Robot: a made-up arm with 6 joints. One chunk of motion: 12 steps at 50 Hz.
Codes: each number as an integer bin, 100 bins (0 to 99) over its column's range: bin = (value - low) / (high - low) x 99, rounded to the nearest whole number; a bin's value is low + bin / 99 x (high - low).
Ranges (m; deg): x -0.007..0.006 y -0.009..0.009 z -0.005..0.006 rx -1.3..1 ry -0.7..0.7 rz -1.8..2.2
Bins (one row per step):
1: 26 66 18 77 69 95
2: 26 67 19 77 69 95
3: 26 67 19 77 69 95
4: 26 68 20 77 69 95
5: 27 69 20 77 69 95
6: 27 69 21 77 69 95
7: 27 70 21 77 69 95
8: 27 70 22 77 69 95
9: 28 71 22 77 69 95
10: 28 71 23 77 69 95
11: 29 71 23 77 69 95
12: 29 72 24 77 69 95
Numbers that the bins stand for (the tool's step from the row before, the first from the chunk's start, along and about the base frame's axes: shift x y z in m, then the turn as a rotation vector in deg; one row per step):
1: -0.00359 0.00300 -0.00300 0.489 0.276 2.038
2: -0.00359 0.00318 -0.00289 0.489 0.276 2.038
3: -0.00359 0.00318 -0.00289 0.489 0.276 2.038
4: -0.00359 0.00336 -0.00278 0.489 0.276 2.038
5: -0.00345 0.00355 -0.00278 0.489 0.276 2.038
6: -0.00345 0.00355 -0.00267 0.489 0.276 2.038
7: -0.00345 0.00373 -0.00267 0.489 0.276 2.038
8: -0.00345 0.00373 -0.00256 0.489 0.276 2.038
9: -0.00332 0.00391 -0.00256 0.489 0.276 2.038
10: -0.00332 0.00391 -0.00244 0.489 0.276 2.038
11: -0.00319 0.00391 -0.00244 0.489 0.276 2.038
12: -0.00319 0.00409 -0.00233 0.489 0.276 2.038

